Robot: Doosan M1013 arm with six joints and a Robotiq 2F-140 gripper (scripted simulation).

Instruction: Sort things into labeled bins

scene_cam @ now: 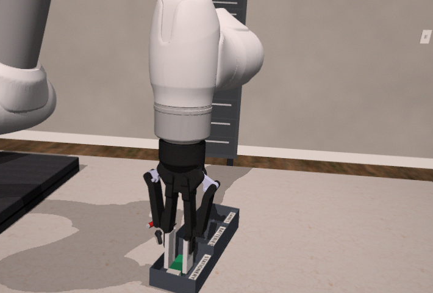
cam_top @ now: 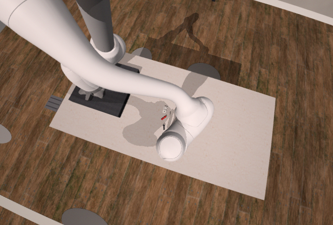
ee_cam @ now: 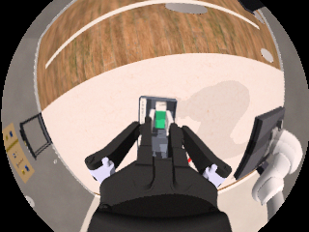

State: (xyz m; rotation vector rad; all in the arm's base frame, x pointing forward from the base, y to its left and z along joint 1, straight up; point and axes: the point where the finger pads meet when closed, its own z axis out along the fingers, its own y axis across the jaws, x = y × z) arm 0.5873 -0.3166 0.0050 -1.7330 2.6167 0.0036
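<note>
Right now my hand is 1 cm to the left of the white eraser and 4 cm above it. Also, from my hand: red cylinder (6 cm behind, 18 cm to the left, 5 cm below); then white domino (6 cm behind, 24 cm to the left, 5 cm below); then small black piece (5 cm behind, 12 cm to the left, 4 cm below).
</note>
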